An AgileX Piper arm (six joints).
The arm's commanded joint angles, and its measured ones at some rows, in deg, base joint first. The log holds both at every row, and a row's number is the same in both.
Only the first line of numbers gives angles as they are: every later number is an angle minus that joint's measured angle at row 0.
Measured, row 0: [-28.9, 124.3, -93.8, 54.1, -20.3, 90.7]
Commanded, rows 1 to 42: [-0.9, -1.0, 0.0, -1.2, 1.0, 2.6]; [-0.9, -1.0, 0.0, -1.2, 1.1, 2.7]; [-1.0, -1.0, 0.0, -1.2, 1.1, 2.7]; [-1.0, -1.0, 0.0, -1.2, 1.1, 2.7]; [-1.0, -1.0, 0.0, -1.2, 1.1, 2.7]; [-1.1, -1.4, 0.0, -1.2, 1.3, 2.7]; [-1.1, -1.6, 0.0, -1.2, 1.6, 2.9]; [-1.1, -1.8, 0.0, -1.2, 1.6, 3.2]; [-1.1, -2.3, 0.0, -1.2, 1.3, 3.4]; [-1.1, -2.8, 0.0, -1.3, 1.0, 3.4]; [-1.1, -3.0, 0.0, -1.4, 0.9, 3.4]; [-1.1, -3.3, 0.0, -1.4, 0.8, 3.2]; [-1.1, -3.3, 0.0, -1.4, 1.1, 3.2]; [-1.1, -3.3, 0.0, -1.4, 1.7, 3.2]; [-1.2, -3.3, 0.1, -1.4, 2.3, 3.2]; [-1.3, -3.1, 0.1, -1.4, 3.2, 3.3]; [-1.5, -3.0, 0.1, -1.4, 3.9, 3.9]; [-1.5, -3.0, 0.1, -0.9, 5.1, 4.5]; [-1.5, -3.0, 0.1, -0.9, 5.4, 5.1]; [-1.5, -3.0, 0.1, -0.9, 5.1, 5.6]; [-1.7, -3.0, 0.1, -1.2, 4.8, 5.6]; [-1.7, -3.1, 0.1, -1.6, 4.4, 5.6]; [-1.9, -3.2, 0.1, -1.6, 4.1, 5.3]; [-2.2, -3.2, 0.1, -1.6, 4.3, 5.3]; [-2.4, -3.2, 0.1, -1.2, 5.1, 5.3]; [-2.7, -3.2, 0.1, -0.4, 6.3, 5.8]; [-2.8, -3.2, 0.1, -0.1, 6.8, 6.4]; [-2.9, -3.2, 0.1, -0.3, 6.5, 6.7]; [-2.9, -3.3, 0.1, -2.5, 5.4, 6.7]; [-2.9, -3.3, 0.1, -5.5, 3.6, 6.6]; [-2.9, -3.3, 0.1, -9.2, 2.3, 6.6]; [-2.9, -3.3, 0.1, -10.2, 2.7, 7.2]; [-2.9, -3.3, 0.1, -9.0, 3.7, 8.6]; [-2.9, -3.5, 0.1, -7.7, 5.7, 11.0]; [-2.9, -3.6, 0.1, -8.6, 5.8, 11.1]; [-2.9, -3.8, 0.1, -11.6, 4.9, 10.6]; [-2.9, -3.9, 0.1, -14.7, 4.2, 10.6]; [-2.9, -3.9, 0.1, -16.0, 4.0, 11.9]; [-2.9, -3.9, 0.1, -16.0, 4.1, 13.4]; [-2.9, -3.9, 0.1, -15.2, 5.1, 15.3]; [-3.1, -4.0, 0.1, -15.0, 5.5, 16.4]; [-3.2, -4.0, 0.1, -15.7, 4.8, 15.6]
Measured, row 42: [-2.8, -2.7, 0.2, -13.2, 5.2, 13.2]
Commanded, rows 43 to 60: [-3.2, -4.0, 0.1, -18.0, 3.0, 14.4]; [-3.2, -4.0, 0.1, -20.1, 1.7, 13.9]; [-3.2, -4.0, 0.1, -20.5, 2.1, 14.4]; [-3.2, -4.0, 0.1, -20.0, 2.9, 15.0]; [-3.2, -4.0, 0.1, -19.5, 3.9, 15.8]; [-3.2, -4.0, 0.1, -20.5, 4.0, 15.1]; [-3.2, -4.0, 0.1, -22.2, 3.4, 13.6]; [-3.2, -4.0, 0.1, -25.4, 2.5, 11.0]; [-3.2, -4.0, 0.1, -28.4, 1.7, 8.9]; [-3.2, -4.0, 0.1, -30.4, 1.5, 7.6]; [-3.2, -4.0, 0.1, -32.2, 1.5, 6.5]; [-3.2, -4.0, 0.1, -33.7, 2.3, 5.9]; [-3.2, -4.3, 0.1, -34.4, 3.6, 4.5]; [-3.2, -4.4, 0.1, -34.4, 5.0, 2.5]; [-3.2, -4.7, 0.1, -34.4, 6.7, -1.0]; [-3.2, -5.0, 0.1, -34.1, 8.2, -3.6]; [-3.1, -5.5, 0.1, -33.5, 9.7, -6.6]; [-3.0, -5.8, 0.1, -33.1, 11.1, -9.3]
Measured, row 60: [-3.0, -3.6, 0.2, -32.1, 6.4, 1.7]
